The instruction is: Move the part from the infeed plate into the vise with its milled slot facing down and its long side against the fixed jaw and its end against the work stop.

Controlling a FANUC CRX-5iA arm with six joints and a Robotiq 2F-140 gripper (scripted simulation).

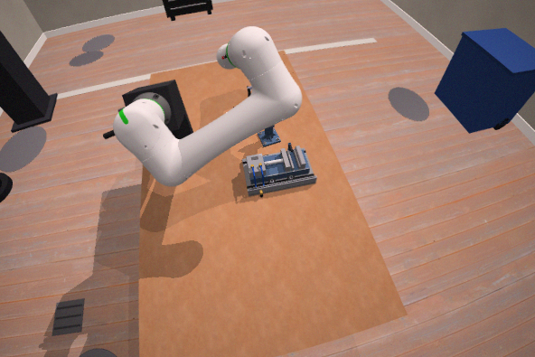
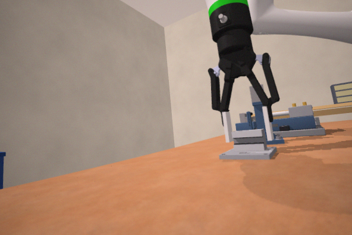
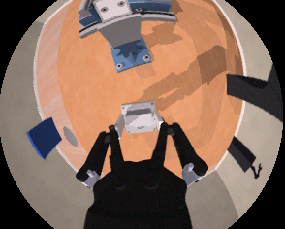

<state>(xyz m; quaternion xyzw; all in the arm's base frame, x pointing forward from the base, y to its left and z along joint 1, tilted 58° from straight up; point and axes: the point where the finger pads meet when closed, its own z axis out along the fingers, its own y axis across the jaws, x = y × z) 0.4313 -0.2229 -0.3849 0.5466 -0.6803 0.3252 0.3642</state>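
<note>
My gripper is now 30 mm above the part and 10 mm to the right of it. The rest, counted from my hand: air cylinder (360 mm to the right, 140 mm behind, 20 mm above); then vise base (370 mm to the right, 50 mm behind, 10 mm below).
</note>
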